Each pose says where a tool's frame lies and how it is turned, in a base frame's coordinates. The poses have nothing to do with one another.
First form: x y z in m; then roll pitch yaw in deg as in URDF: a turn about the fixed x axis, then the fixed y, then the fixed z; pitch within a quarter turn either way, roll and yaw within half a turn.
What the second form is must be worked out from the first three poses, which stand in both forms.
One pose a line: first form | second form
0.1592, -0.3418, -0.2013, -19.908, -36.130, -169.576 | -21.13, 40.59, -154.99, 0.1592, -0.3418, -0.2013
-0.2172, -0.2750, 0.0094, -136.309, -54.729, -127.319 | -77.84, 114.68, -153.96, -0.2172, -0.2750, 0.0094
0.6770, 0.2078, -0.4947, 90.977, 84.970, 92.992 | 2.02, 90.09, 5.03, 0.6770, 0.2078, -0.4947
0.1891, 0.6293, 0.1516, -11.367, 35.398, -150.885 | -131.75, 36.95, -15.50, 0.1891, 0.6293, 0.1516
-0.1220, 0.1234, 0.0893, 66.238, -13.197, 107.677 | 11.94, 66.90, 104.37, -0.1220, 0.1234, 0.0893
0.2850, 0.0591, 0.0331, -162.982, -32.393, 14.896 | 44.64, 143.84, -155.24, 0.2850, 0.0591, 0.0331
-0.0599, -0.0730, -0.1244, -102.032, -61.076, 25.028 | 104.46, 95.79, -151.61, -0.0599, -0.0730, -0.1244
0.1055, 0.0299, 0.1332, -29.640, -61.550, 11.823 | 158.91, 65.54, -165.00, 0.1055, 0.0299, 0.1332
